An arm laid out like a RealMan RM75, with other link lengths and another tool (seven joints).
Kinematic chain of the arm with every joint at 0, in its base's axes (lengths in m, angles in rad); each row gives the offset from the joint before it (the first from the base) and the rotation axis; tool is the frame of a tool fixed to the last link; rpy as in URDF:
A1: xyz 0 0 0.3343 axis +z
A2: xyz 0 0 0 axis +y
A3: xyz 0 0 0.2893 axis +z
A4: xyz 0 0 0 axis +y
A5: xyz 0 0 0.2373 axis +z
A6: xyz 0 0 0 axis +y
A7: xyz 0 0 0.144 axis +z
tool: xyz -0.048 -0.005 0.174 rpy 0 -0.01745 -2.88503
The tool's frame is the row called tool.
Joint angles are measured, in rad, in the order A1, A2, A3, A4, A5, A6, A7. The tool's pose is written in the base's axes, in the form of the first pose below.
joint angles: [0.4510, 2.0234, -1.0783, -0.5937, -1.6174, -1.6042, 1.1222]
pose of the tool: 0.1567 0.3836 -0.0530 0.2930 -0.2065 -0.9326 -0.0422
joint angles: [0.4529, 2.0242, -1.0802, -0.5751, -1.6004, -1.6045, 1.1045]
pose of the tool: 0.1551 0.3835 -0.0525 0.3007 -0.2056 -0.9302 -0.0438
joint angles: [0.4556, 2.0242, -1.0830, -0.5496, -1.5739, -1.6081, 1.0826]
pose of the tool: 0.1524 0.3835 -0.0504 0.3127 -0.2051 -0.9263 -0.0457
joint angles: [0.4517, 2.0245, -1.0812, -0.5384, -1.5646, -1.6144, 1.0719]
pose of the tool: 0.1528 0.3818 -0.0490 0.3187 -0.2062 -0.9240 -0.0463
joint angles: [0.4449, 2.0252, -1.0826, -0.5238, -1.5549, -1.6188, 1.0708]
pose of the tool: 0.1550 0.3796 -0.0489 0.3240 -0.2148 -0.9203 -0.0448
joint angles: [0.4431, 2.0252, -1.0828, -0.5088, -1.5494, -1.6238, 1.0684]
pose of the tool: 0.1561 0.3777 -0.0492 0.3279 -0.2205 -0.9177 -0.0423
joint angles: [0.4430, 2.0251, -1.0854, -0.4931, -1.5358, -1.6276, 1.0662]
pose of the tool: 0.1557 0.3771 -0.0484 0.3342 -0.2259 -0.9141 -0.0409
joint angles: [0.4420, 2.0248, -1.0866, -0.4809, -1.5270, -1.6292, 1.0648]
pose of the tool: 0.1564 0.3768 -0.0481 0.3382 -0.2309 -0.9114 -0.0405
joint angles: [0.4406, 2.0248, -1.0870, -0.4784, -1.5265, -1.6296, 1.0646]
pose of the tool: 0.1571 0.3763 -0.0483 0.3384 -0.2325 -0.9109 -0.0402
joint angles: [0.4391, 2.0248, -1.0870, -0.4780, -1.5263, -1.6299, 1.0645]
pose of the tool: 0.1577 0.3760 -0.0483 0.3386 -0.2333 -0.9107 -0.0403
